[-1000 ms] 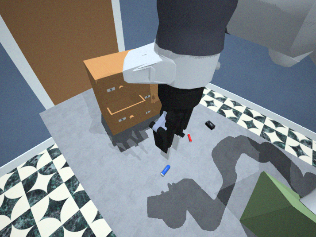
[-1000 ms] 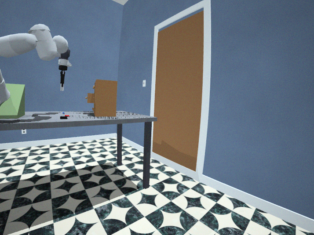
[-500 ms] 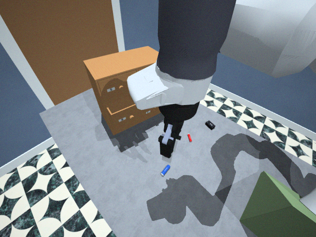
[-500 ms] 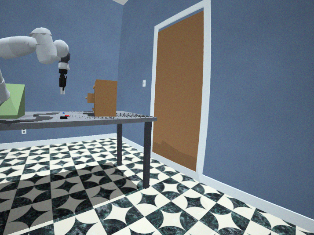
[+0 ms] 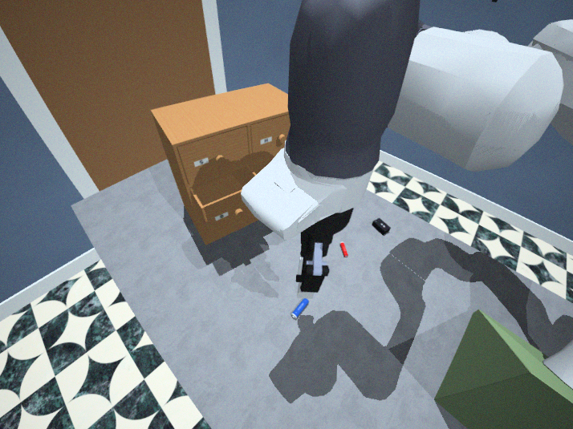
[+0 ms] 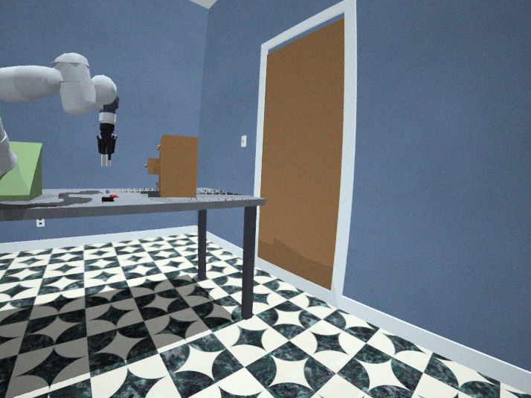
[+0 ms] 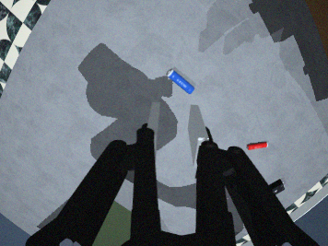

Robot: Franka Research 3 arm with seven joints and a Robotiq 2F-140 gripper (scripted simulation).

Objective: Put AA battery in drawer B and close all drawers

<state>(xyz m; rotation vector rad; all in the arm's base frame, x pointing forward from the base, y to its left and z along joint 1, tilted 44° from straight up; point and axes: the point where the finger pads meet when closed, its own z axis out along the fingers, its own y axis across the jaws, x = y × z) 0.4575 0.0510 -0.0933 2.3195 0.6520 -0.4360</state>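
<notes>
The blue AA battery is 170 mm below my hand, 10 mm to the right of it and 10 mm ahead of it. Also, from my hand: small black object: 360 mm to the right, 170 mm below, 40 mm behind; red cylinder: 220 mm to the right, 170 mm below, 10 mm ahead.
</notes>
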